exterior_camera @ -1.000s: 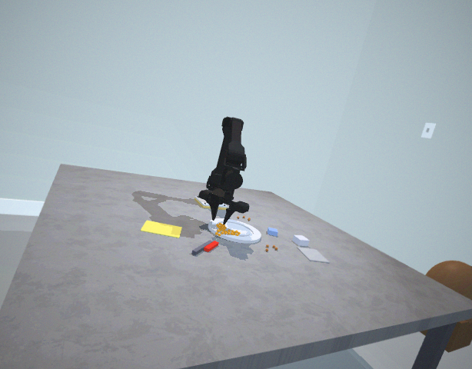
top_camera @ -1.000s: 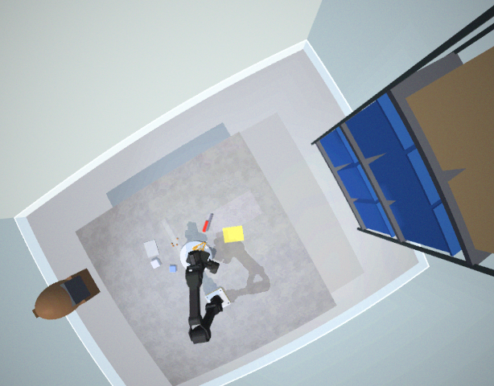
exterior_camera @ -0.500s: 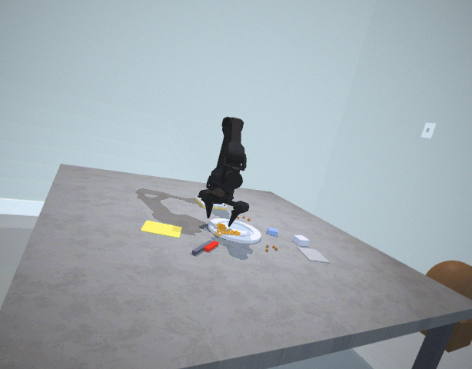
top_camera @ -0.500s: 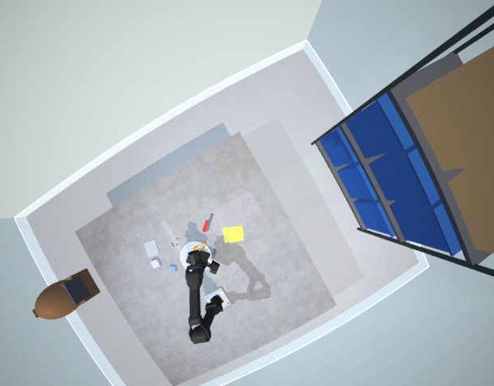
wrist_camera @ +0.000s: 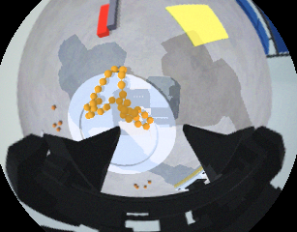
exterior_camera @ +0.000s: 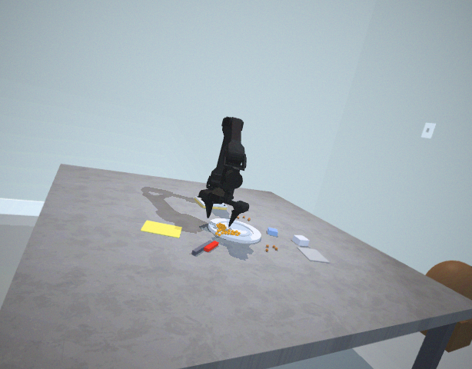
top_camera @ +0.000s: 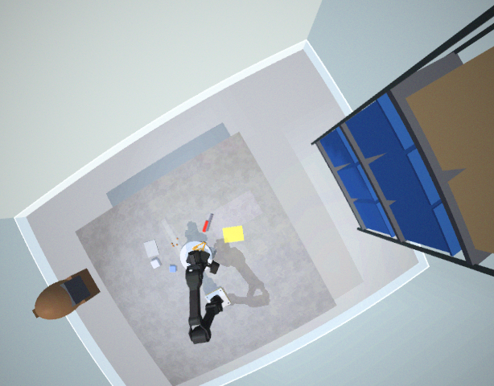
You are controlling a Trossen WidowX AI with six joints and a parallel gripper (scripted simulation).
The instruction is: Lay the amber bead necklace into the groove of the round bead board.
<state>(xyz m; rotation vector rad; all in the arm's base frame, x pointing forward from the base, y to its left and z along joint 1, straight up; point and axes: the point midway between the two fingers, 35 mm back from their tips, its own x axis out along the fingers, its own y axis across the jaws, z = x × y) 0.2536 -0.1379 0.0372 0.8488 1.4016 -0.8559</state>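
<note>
Right now the round white bead board is 5 cm to the left of my gripper tip, 4 cm ahead of it and 1 cm below it. From my gripper tip the other things lie so: yellow sheet: 22 cm to the right, 2 cm below; then blue block: 22 cm to the left, 8 cm ahead, 1 cm below; then grey tool: 15 cm ahead, 14 cm to the right, 2 cm below.
</note>
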